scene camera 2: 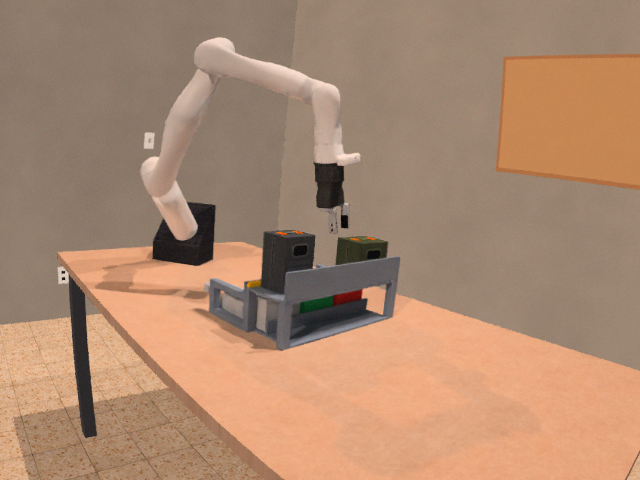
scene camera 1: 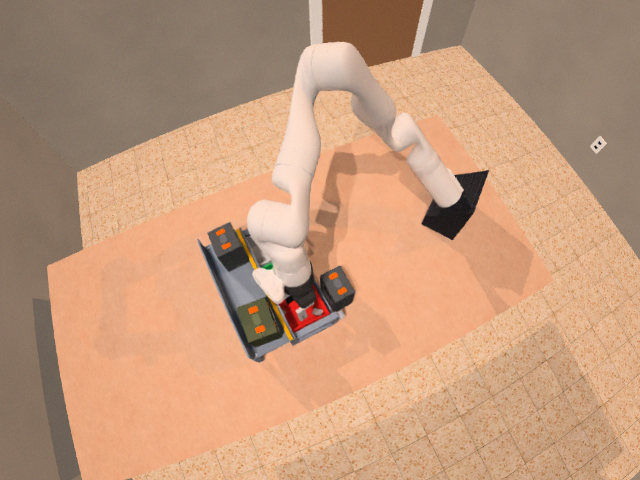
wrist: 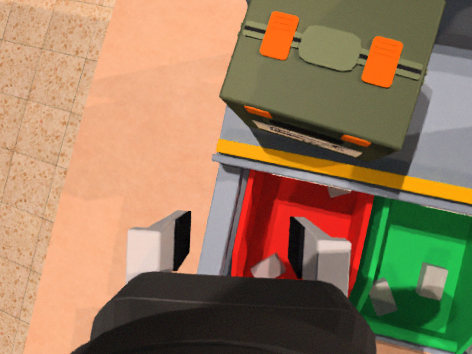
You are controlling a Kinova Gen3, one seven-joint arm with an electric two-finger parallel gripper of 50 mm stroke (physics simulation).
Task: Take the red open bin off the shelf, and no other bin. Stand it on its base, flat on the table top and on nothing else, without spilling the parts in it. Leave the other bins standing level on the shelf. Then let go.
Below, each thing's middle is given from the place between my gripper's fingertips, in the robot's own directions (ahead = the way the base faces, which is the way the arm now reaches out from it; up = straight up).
The red bin (scene camera 1: 295, 324) lies 16 cm below my hand, 3 cm to the right of it and 1 cm behind it. Round my hand: pale bin (scene camera 2: 265, 309) 25 cm to the right, 16 cm below, 6 cm behind; dark grey box (scene camera 1: 336, 287) 14 cm below, 14 cm behind; green bin (wrist: 400, 236) 16 cm below, 14 cm to the right, 3 cm behind.
